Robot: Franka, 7 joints.
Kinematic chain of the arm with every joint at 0, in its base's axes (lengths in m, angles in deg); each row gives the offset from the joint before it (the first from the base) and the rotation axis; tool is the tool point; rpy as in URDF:
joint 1: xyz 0 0 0.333 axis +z
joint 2: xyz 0 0 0 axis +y
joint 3: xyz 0 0 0.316 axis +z
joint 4: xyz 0.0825 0 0 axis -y
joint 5: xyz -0.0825 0 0.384 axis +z
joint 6: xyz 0 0 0 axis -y
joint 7: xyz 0.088 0 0 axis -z
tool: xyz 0 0 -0.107 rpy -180 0 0
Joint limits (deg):
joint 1: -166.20..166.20
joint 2: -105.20..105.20
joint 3: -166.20..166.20
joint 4: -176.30..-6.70
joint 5: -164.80..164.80
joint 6: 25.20..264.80
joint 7: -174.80..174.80
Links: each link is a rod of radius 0.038 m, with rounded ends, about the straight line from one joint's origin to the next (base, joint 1, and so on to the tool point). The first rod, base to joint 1, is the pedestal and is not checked.
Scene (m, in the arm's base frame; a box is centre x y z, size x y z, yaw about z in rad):
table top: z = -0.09
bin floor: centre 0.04 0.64 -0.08 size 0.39 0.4 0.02 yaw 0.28
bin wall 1: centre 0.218 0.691 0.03 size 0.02 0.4 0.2 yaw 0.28
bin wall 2: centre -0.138 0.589 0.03 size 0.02 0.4 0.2 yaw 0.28
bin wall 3: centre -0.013 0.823 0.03 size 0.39 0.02 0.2 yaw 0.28
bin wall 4: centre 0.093 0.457 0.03 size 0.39 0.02 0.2 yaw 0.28
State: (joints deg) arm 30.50 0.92 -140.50 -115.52 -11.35 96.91 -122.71
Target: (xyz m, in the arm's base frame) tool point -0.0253 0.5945 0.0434
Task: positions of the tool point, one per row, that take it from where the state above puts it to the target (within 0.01 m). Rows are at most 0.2 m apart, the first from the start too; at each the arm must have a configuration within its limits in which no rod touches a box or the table.
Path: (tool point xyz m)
1: -0.3344 -0.4045 0.4242
2: -0.4500 -0.2912 0.4093
3: -0.5270 -0.1458 0.3918
4: -0.5568 0.0183 0.3722
5: -0.5354 0.1858 0.3508
6: -0.4636 0.3410 0.3276
7: -0.3472 0.4685 0.3032
8: -0.1966 0.5560 0.2777
9: -0.0253 0.5945 0.2515
10: -0.0246 0.6041 0.1494
11: -0.0253 0.5945 0.0434

